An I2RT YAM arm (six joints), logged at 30 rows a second.
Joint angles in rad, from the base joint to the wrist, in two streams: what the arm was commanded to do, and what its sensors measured. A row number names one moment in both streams.
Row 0, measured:
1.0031 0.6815 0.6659 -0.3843 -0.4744 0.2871
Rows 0 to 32, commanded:
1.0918 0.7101 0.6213 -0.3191 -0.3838 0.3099
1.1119 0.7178 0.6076 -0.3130 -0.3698 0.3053
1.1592 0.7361 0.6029 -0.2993 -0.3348 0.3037
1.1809 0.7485 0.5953 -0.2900 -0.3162 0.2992
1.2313 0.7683 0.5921 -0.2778 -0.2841 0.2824
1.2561 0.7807 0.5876 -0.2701 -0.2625 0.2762
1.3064 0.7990 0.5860 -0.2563 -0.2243 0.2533
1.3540 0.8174 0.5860 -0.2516 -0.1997 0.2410
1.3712 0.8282 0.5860 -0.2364 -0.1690 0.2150
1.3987 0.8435 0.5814 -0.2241 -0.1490 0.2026
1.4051 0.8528 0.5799 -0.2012 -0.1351 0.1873
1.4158 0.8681 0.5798 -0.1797 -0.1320 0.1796
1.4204 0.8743 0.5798 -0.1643 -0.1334 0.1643
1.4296 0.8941 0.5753 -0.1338 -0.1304 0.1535
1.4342 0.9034 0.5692 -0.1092 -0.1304 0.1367
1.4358 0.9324 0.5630 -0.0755 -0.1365 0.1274
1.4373 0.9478 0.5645 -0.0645 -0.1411 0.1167
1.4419 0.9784 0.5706 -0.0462 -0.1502 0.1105
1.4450 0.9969 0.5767 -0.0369 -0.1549 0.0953
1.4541 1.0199 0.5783 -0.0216 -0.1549 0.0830
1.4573 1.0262 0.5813 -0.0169 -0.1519 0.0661
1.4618 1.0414 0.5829 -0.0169 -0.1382 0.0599
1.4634 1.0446 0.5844 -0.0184 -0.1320 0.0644
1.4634 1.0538 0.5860 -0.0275 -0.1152 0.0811
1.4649 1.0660 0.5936 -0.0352 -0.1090 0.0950
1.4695 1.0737 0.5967 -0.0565 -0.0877 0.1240
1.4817 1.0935 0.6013 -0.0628 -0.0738 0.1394
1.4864 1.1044 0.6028 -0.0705 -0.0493 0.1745
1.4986 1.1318 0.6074 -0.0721 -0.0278 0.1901
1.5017 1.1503 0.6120 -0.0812 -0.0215 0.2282
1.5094 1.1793 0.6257 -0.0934 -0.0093 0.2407
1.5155 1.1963 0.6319 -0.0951 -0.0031 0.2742
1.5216 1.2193 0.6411 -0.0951 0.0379 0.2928
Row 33, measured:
1.4963 1.1549 0.5800 -0.1013 -0.0677 0.1814
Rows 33 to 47, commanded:
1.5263 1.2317 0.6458 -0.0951 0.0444 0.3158
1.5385 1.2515 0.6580 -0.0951 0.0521 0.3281
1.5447 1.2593 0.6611 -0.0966 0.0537 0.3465
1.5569 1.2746 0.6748 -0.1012 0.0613 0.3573
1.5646 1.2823 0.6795 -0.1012 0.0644 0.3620
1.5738 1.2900 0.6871 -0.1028 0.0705 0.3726
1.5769 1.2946 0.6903 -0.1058 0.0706 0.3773
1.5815 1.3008 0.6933 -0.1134 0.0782 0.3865
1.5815 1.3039 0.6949 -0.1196 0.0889 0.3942
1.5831 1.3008 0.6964 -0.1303 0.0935 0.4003
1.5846 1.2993 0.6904 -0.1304 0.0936 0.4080
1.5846 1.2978 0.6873 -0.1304 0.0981 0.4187
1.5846 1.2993 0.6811 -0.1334 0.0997 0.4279
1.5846 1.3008 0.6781 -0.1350 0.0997 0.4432
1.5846 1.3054 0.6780 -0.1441 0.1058 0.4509
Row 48, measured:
1.5803 1.3006 0.6556 -0.1341 0.0616 0.3866
